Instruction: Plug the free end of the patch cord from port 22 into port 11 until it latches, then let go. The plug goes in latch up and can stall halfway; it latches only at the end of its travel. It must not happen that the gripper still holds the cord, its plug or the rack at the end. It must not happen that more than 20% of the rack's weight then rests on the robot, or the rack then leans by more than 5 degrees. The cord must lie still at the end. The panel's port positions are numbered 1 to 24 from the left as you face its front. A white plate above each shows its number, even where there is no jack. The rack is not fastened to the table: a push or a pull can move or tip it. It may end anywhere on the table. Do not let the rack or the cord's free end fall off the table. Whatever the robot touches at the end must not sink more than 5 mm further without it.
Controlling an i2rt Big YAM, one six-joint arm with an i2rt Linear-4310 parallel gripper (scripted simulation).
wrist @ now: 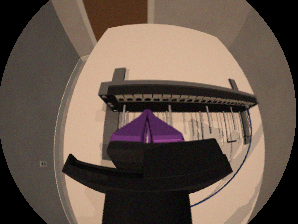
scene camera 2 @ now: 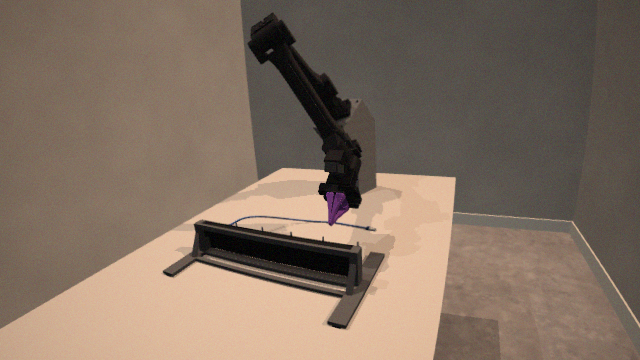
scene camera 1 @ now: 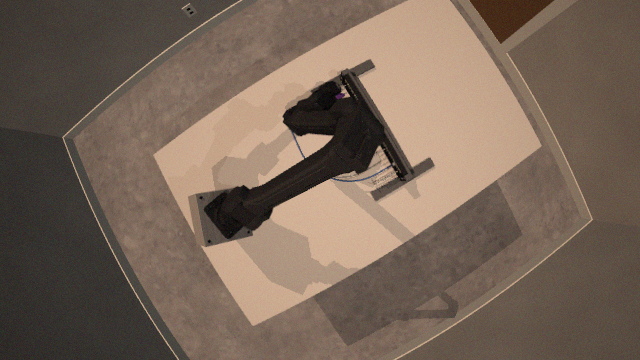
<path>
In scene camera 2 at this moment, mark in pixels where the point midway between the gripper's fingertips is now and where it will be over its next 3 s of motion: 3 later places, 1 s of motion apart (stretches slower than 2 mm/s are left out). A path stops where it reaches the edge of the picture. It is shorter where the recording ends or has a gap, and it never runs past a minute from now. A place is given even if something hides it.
My gripper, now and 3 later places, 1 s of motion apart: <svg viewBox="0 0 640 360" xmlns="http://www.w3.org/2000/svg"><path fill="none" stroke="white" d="M329 224L334 208L342 178L311 176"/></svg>
</path>
